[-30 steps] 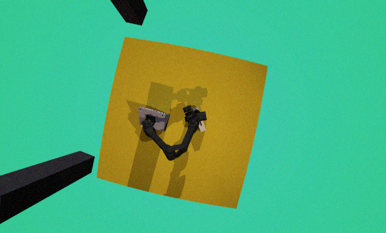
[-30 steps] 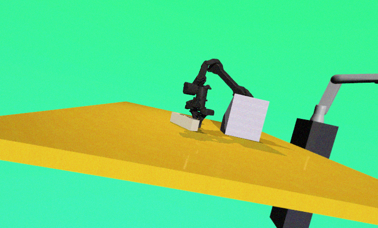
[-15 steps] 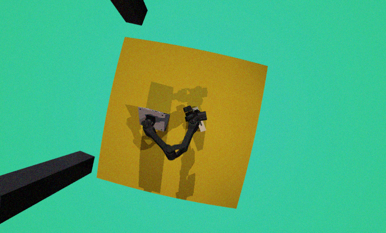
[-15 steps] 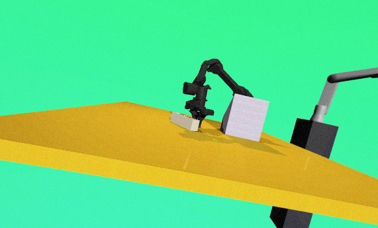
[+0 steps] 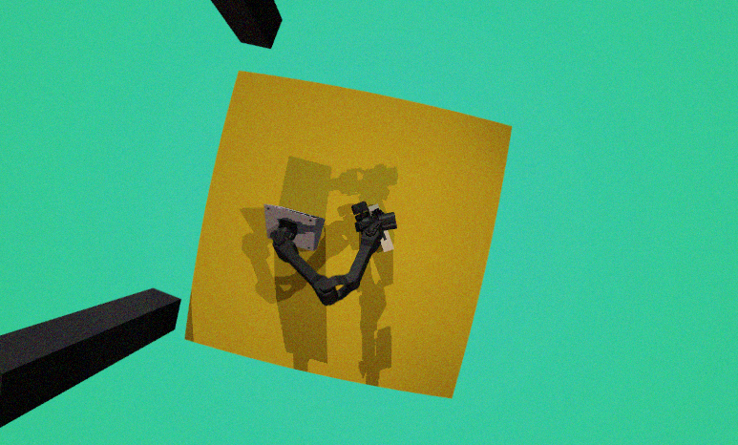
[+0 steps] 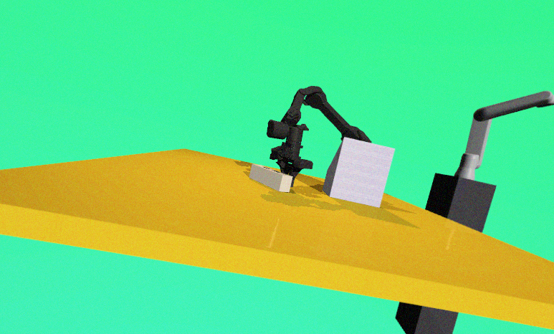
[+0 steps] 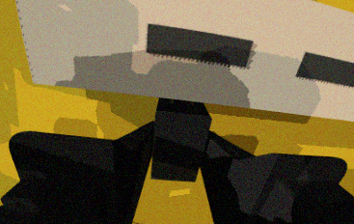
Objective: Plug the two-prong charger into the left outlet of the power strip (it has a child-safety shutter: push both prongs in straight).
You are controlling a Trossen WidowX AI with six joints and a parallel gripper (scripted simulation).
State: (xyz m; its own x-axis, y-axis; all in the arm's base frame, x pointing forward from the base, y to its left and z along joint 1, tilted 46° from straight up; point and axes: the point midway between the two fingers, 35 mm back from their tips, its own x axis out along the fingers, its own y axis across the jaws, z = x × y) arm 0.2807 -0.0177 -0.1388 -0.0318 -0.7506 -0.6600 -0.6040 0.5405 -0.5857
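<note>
Now: gripper tip 10 mm short of the black two-prong charger, 10 mm to the right of it and 10 mm below it.
</note>
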